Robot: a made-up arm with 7 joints. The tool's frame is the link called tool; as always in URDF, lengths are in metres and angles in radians.
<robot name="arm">
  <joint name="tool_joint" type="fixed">
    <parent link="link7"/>
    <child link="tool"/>
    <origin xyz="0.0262 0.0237 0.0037" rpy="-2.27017 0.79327 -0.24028"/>
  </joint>
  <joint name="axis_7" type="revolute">
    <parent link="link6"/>
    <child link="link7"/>
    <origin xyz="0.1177 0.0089 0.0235" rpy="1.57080 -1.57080 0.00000"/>
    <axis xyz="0 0 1"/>
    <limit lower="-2.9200" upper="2.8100" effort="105" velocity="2.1"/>
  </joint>
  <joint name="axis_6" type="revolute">
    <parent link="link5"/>
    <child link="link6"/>
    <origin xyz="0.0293 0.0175 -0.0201" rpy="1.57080 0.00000 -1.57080"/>
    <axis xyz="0 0 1"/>
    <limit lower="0.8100" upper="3.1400" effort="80" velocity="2.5"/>
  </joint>
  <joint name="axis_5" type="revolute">
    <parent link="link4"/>
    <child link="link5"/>
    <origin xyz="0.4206 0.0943 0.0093" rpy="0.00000 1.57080 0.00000"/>
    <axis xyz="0 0 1"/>
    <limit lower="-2.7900" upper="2.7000" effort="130" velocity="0.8"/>
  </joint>
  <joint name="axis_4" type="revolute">
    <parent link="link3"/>
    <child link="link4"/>
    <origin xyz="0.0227 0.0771 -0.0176" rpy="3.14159 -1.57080 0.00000"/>
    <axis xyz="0 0 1"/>
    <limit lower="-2.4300" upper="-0.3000" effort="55" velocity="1.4"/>
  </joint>
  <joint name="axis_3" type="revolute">
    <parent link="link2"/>
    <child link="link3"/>
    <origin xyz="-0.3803 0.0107 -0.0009" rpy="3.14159 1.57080 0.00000"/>
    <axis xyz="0 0 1"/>
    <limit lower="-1.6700" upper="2.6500" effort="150" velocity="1.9"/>
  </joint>
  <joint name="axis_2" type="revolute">
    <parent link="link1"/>
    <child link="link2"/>
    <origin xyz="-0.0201 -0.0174 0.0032" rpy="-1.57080 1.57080 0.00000"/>
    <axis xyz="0 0 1"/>
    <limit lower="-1.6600" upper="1.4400" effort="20" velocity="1.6"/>
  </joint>
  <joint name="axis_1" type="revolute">
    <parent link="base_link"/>
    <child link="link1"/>
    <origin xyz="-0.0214 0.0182 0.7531"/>
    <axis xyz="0 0 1"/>
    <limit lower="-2.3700" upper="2.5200" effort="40" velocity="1.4"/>
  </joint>
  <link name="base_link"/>
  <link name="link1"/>
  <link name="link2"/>
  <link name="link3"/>
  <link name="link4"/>
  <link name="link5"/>
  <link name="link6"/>
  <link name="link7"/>
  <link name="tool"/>
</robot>
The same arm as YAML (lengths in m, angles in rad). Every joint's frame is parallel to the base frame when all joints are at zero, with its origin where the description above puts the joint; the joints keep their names.
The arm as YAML. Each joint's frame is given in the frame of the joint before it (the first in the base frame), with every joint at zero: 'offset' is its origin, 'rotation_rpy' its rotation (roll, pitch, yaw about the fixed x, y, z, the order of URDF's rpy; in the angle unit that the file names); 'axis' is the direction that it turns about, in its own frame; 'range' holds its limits. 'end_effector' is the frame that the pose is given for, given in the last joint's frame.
length_unit: m
angle_unit: rad
chain:
  - id: axis_1
    offset: [-0.0214, 0.0182, 0.7531]
    rotation_rpy: [0.0, 0.0, 0.0]
    axis: "+z"
    range: [-2.37, 2.52]
  - id: axis_2
    offset: [-0.0201, -0.0174, 0.0032]
    rotation_rpy: [0.0, 0.0, 0.0]
    axis: "+y"
    range: [-1.66, 1.44]
  - id: axis_3
    offset: [-0.0107, -0.0009, 0.3803]
    rotation_rpy: [0.0, 0.0, 0.0]
    axis: "+z"
    range: [-1.67, 2.65]
  - id: axis_4
    offset: [0.0771, -0.0227, -0.0176]
    rotation_rpy: [0.0, 0.0, 0.0]
    axis: "-y"
    range: [-2.43, -0.3]
  - id: axis_5
    offset: [-0.0943, -0.0093, 0.4206]
    rotation_rpy: [0.0, 0.0, 0.0]
    axis: "+z"
    range: [-2.79, 2.7]
  - id: axis_6
    offset: [-0.0175, 0.0293, -0.0201]
    rotation_rpy: [0.0, 0.0, 0.0]
    axis: "-y"
    range: [0.81, 3.14]
  - id: axis_7
    offset: [0.1177, -0.0235, 0.0089]
    rotation_rpy: [0.0, 0.0, 0.0]
    axis: "-z"
    range: [-2.92, 2.81]
end_effector:
  offset: [-0.0237, -0.0262, -0.0037]
  rotation_rpy: [0.8714, -0.7933, -1.3305]

